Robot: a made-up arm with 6 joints. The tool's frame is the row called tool.
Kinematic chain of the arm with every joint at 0, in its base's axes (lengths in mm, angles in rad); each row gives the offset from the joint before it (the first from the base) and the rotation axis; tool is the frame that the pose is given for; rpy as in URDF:
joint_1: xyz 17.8 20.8 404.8 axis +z
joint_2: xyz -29.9 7.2 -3.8 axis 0 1 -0.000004
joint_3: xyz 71.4 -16.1 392.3 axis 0 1 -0.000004
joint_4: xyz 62.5 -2.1 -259.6 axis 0 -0.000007 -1
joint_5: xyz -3.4 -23.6 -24.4 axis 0 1 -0.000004
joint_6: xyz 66.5 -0.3 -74.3 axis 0 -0.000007 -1
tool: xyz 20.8 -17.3 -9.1 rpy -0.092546 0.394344 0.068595
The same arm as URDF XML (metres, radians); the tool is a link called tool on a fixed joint. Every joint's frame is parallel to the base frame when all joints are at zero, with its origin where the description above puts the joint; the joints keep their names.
<robot name="arm">
<link name="base"/>
<link name="link1"/>
<link name="link2"/>
<link name="link3"/>
<link name="link4"/>
<link name="link5"/>
<link name="link6"/>
<link name="tool"/>
<joint name="joint_1" type="continuous"><parent link="base"/><child link="link1"/><origin xyz="0.0178 0.0208 0.4048"/><axis xyz="0 0 1"/></joint>
<joint name="joint_2" type="continuous"><parent link="link1"/><child link="link2"/><origin xyz="-0.0299 0.0072 -0.0038"/><axis xyz="0 1 0"/></joint>
<joint name="joint_3" type="continuous"><parent link="link2"/><child link="link3"/><origin xyz="0.0714 -0.0161 0.3923"/><axis xyz="0 1 0"/></joint>
<joint name="joint_4" type="continuous"><parent link="link3"/><child link="link4"/><origin xyz="0.0625 -0.0021 -0.2596"/><axis xyz="0 0 -1"/></joint>
<joint name="joint_5" type="continuous"><parent link="link4"/><child link="link5"/><origin xyz="-0.0034 -0.0236 -0.0244"/><axis xyz="0 1 0"/></joint>
<joint name="joint_6" type="continuous"><parent link="link5"/><child link="link6"/><origin xyz="0.0665 -0.0003 -0.0743"/><axis xyz="0 0 -1"/></joint>
<joint name="tool_joint" type="fixed"><parent link="link6"/><child link="tool"/><origin xyz="0.0208 -0.0173 -0.0091" rpy="-0.0925 0.3943 0.0686"/></joint>
</robot>

